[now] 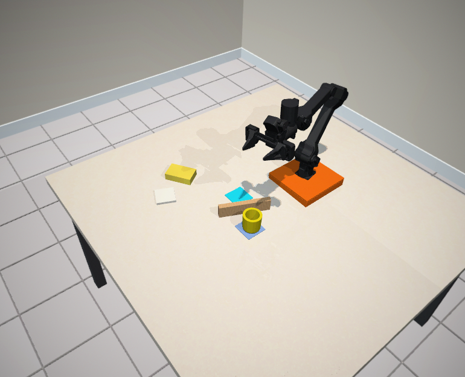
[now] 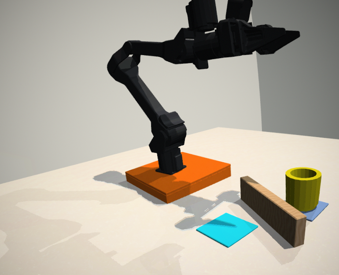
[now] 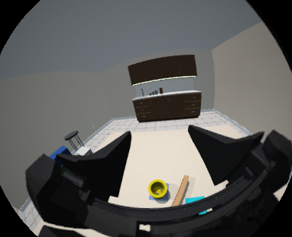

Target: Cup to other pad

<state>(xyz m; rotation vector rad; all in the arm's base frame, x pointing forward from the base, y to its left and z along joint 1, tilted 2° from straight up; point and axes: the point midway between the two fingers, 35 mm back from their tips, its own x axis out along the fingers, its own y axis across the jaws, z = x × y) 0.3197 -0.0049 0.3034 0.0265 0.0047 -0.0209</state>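
The yellow cup lies 30 cm below my gripper tip and 2 cm to the left of it. Round my gripper tip: cyan pad (34 cm below, 12 cm to the right, 9 cm behind); then pale blue pad (34 cm below, 2 cm to the left, 1 cm ahead); then wooden bar (32 cm below, 5 cm to the right, 4 cm behind).
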